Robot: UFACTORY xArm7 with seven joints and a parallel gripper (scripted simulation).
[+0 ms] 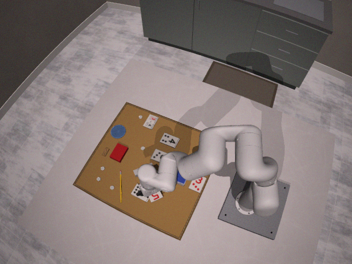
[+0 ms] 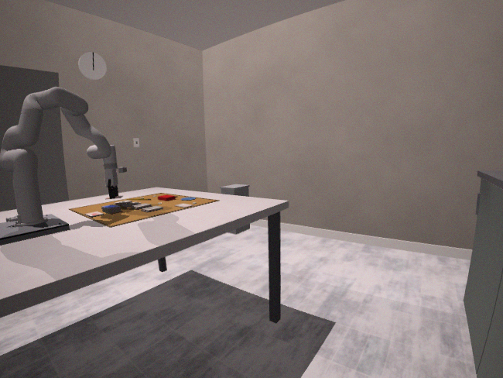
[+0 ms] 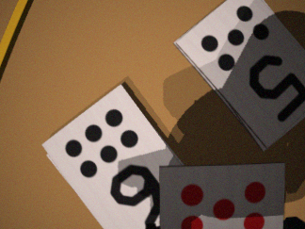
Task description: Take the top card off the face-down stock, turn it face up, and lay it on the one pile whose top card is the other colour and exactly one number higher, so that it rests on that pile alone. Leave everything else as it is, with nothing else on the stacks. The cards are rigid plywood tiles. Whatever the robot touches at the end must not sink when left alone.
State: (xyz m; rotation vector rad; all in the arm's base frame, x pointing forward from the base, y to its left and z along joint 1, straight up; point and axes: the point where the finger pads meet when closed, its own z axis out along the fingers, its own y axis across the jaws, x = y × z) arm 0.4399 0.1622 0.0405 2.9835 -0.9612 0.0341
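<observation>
The yellow pencil is 17 cm ahead of my hand, 5 cm to the left of it and 6 cm below it. The rest, counted from my hand: red block 28 cm ahead, 11 cm to the right, 5 cm below; then card 23 cm ahead, 37 cm to the right, 6 cm below; then brown mat 11 cm ahead, 14 cm to the right, 7 cm below.
</observation>
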